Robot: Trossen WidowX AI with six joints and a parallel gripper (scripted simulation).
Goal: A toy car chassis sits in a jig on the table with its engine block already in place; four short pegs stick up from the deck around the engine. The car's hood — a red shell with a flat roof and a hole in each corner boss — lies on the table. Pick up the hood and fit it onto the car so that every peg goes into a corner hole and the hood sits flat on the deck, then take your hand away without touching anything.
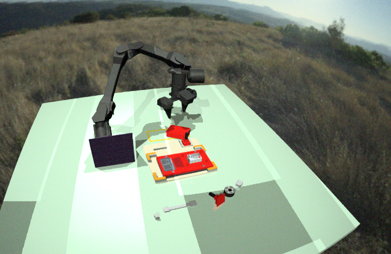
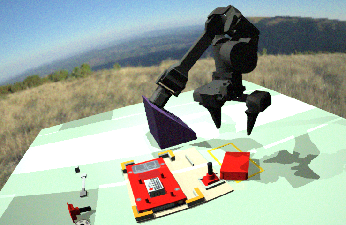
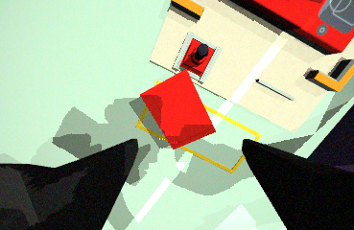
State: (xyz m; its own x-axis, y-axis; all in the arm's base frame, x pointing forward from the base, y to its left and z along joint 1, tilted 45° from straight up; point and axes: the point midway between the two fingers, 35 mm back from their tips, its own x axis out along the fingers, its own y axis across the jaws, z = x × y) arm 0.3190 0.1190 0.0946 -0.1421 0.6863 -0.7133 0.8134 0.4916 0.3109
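The red hood lies 9 cm below my gripper tip and 1 cm ahead of it. From my gripper tip the other things lie so: grey engine block (20 cm to the right, 8 cm below, 4 cm ahead); then wheel (38 cm to the right, 13 cm ahead, 10 cm below); then beige jig (18 cm to the right, 10 cm below, 1 cm behind).
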